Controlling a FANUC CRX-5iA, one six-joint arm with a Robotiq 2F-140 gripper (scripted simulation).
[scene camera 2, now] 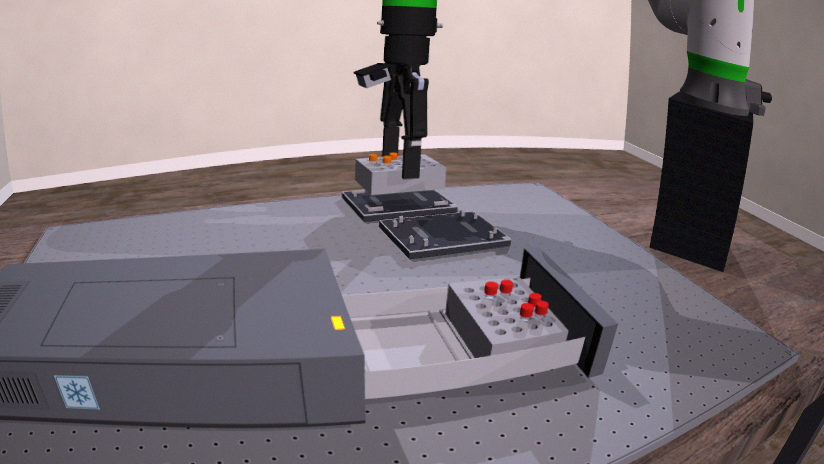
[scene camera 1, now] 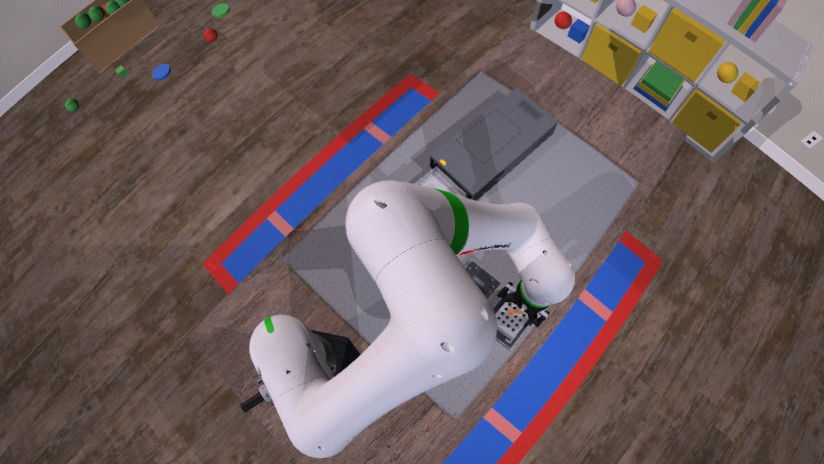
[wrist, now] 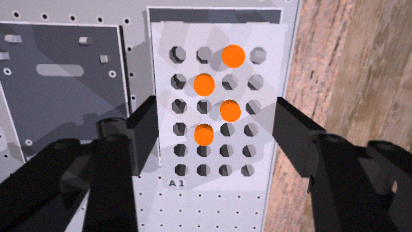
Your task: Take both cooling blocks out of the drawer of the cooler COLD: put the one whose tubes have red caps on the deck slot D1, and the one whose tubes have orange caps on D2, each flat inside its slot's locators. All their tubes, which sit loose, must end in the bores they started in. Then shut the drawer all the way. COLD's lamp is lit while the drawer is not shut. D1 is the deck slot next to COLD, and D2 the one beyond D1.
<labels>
grey cooler COLD: scene camera 2; scene camera 1; not seen in the wrist view (out of frame)
same spot on grey cooler COLD: (scene camera 2: 245,340) = (scene camera 1: 456,143)
</labels>
